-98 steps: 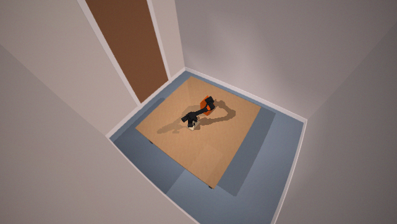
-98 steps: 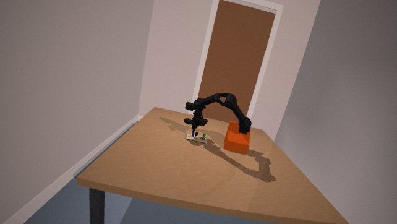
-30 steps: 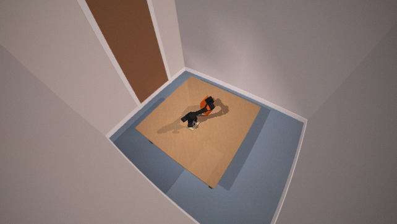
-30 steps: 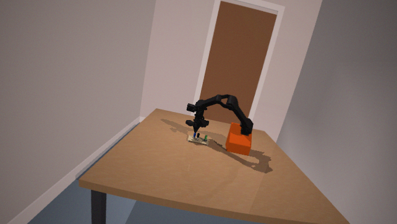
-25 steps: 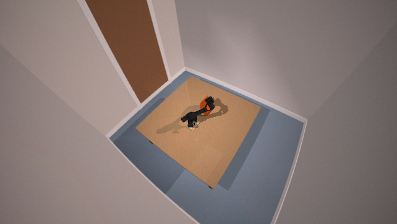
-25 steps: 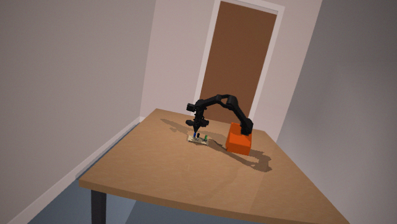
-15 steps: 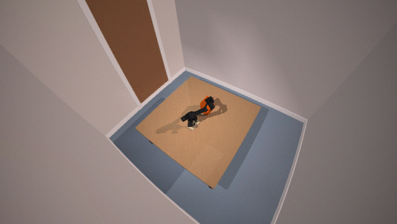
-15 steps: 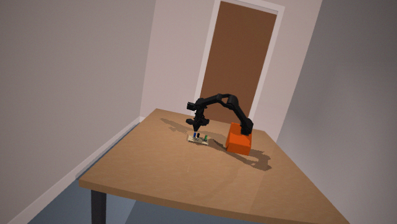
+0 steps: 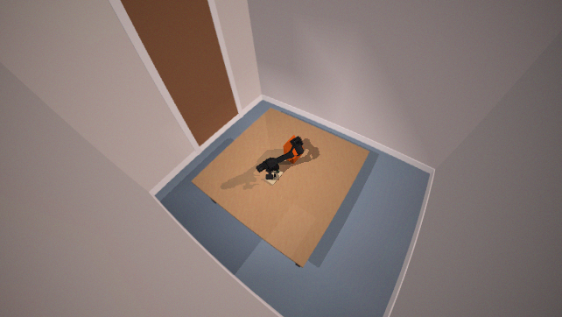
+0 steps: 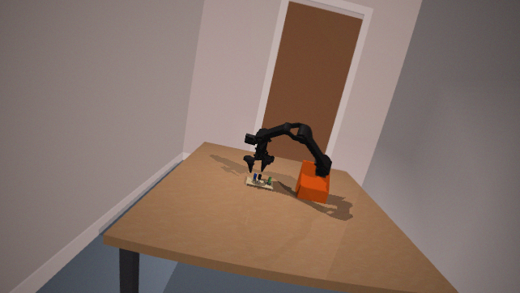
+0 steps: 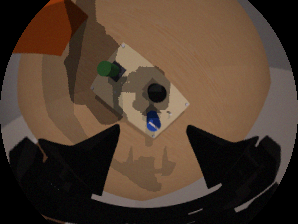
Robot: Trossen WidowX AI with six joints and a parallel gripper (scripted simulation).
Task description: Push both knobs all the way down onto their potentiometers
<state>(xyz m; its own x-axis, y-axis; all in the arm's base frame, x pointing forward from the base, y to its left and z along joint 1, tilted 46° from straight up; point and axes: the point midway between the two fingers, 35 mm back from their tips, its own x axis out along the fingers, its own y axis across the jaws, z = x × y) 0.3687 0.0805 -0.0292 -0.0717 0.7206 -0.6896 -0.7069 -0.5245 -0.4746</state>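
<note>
Right now my gripper tip is 2 cm above the blue knob. From my gripper tip the other things lie so: green knob (9 cm behind, 3 cm below, 1 cm to the left).
</note>
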